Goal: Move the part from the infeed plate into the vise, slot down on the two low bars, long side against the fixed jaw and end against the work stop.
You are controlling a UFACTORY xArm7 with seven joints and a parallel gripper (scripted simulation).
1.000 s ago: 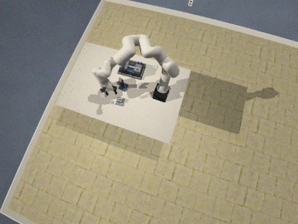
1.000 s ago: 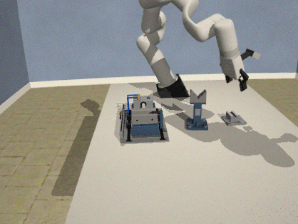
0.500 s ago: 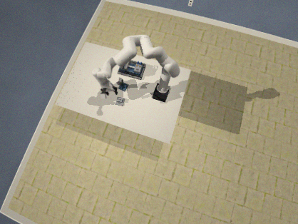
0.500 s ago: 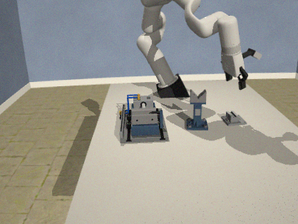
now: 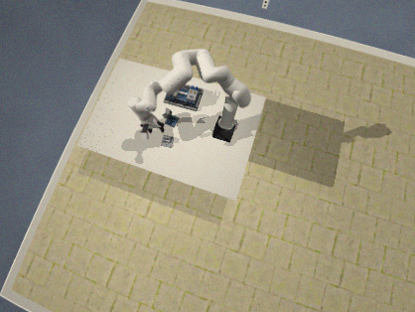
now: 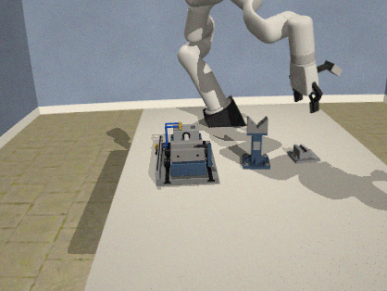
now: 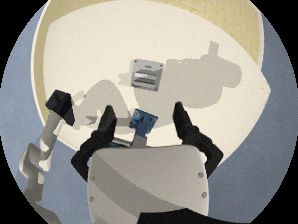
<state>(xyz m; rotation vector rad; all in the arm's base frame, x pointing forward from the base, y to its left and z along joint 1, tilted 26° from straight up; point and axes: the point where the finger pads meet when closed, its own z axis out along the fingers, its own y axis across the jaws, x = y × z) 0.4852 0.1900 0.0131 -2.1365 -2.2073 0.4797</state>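
Now: the part 17 cm below my hand, 2 cm behind it and 1 cm to the left of it. Also, from my hand: V-block post (16 cm to the right, 14 cm below, 2 cm behind); then air cylinder (37 cm to the right, 18 cm behind, 12 cm below); then infeed plate (20 cm below, 2 cm to the left, 2 cm behind).
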